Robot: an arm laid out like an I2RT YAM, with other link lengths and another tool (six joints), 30 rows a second.
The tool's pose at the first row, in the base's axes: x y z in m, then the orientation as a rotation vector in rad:
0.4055 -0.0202 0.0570 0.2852 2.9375 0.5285
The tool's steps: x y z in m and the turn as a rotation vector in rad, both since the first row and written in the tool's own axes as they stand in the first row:
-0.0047 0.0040 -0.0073 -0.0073 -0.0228 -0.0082
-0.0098 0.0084 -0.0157 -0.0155 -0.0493 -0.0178
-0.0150 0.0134 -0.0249 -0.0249 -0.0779 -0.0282
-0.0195 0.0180 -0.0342 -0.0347 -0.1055 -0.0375
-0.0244 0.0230 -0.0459 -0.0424 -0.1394 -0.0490
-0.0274 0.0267 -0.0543 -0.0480 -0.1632 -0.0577
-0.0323 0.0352 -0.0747 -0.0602 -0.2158 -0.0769
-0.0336 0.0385 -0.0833 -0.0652 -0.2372 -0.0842
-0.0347 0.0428 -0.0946 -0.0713 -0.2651 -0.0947
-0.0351 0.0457 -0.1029 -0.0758 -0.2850 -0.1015
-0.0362 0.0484 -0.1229 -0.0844 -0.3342 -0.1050
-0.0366 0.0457 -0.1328 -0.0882 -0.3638 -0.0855
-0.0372 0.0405 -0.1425 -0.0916 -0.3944 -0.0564
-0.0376 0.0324 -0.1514 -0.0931 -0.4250 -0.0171
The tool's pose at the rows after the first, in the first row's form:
0.4094 -0.0199 0.0657 0.2764 2.9129 0.5312
0.4136 -0.0197 0.0756 0.2661 2.8843 0.5338
0.4179 -0.0192 0.0865 0.2551 2.8533 0.5372
0.4214 -0.0190 0.0972 0.2456 2.8231 0.5414
0.4249 -0.0193 0.1104 0.2344 2.7875 0.5404
0.4270 -0.0193 0.1198 0.2258 2.7624 0.5397
0.4296 -0.0193 0.1423 0.2070 2.7069 0.5379
0.4299 -0.0193 0.1516 0.2002 2.6844 0.5372
0.4297 -0.0193 0.1638 0.1902 2.6550 0.5355
0.4291 -0.0195 0.1725 0.1840 2.6341 0.5346
0.4271 -0.0238 0.1922 0.1870 2.5839 0.5306
0.4254 -0.0297 0.2005 0.2176 2.5552 0.5292
0.4234 -0.0378 0.2077 0.2605 2.5256 0.5281
0.4210 -0.0483 0.2131 0.3164 2.4960 0.5255

